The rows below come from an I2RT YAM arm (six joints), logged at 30 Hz.
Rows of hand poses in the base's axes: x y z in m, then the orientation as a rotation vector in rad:
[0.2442 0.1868 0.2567 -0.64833 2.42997 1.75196]
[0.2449 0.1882 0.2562 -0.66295 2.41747 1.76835]
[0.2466 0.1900 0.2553 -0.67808 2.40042 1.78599]
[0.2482 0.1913 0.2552 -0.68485 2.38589 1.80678]
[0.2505 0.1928 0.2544 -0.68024 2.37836 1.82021]
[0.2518 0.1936 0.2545 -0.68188 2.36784 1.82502]
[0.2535 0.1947 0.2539 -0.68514 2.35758 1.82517]
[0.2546 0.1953 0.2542 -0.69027 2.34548 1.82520]
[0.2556 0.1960 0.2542 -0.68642 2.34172 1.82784]
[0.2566 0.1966 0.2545 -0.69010 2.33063 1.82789]
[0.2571 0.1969 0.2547 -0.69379 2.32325 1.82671]
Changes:
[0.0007 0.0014 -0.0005 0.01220 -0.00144 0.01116]
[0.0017 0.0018 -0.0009 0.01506 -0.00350 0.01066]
[0.0016 0.0013 -0.0001 0.01542 0.00187 0.00737]
[0.0023 0.0015 -0.0008 0.00955 0.00435 -0.00031]
[0.0013 0.0008 0.0001 0.00751 -0.00390 -0.00039]
[0.0017 0.0011 -0.0006 0.00552 -0.00684 -0.00098]
[0.0011 0.0006 0.0003 0.00637 -0.00843 -0.00037]
[0.0010 0.0007 0.0000 0.00339 0.00016 -0.00257]
[0.0010 0.0006 0.0003 0.00594 -0.00747 -0.00095]
[0.0005 0.0003 0.0002 0.00341 -0.00597 -0.00029]

